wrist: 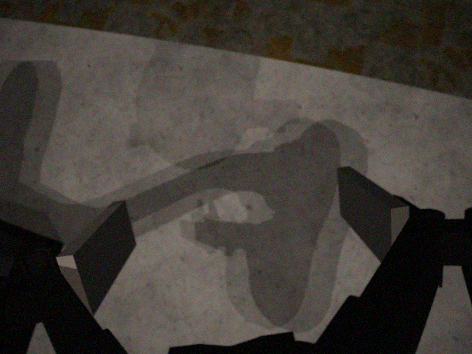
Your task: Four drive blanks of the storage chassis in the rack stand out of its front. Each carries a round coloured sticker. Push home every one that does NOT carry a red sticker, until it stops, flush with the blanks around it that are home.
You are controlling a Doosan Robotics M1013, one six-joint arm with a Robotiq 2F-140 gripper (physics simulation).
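Observation:
My gripper is open, its two dark finger pads wide apart in the lower half of the wrist view, with pale speckled surface and shadow seen between them. The pads touch no object. The rack, the storage chassis, its drive blanks and the coloured stickers do not show in the wrist view.
A pale speckled surface lies below the gripper, crossed by overlapping shadows of the arm and gripper. Its edge runs across the top of the view, sloping down to the right. Beyond it lies a darker grey and brown patterned floor.

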